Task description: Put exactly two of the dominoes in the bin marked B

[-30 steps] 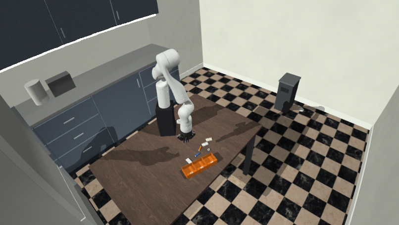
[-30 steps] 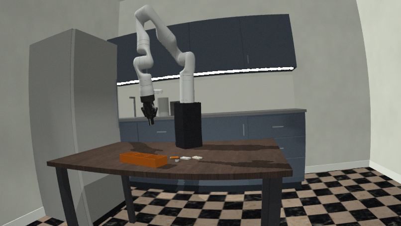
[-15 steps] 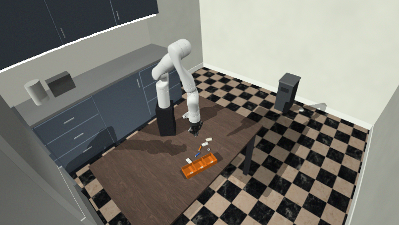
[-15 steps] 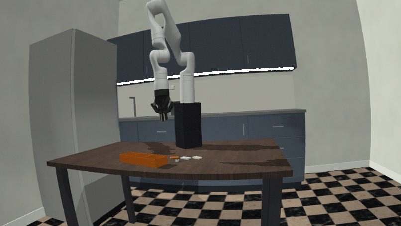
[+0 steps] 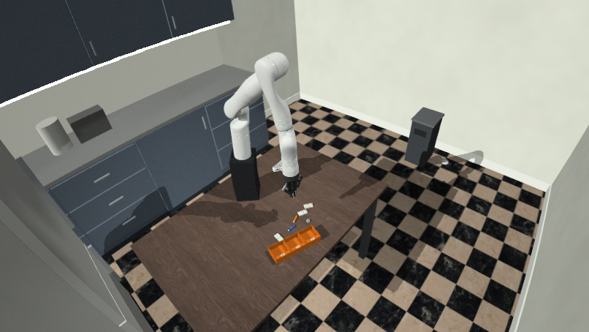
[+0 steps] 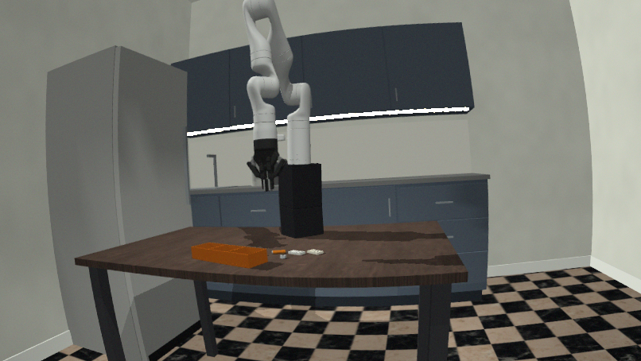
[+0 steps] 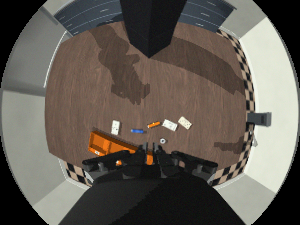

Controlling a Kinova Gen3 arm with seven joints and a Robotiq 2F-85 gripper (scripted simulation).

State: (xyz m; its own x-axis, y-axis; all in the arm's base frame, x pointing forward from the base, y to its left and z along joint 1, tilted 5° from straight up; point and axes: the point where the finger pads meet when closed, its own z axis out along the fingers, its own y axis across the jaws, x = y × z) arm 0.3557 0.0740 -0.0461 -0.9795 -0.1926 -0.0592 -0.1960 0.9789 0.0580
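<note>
Now: the orange bin tray 120 mm ahead of my hand, 90 mm to the right of it and 200 mm below it. From my hand the other things lie so: blue marker (20 mm ahead, 40 mm to the right, 210 mm below); then small nut (30 mm ahead, 60 mm to the left, 220 mm below); then orange marker (20 mm behind, 10 mm to the left, 210 mm below).
</note>
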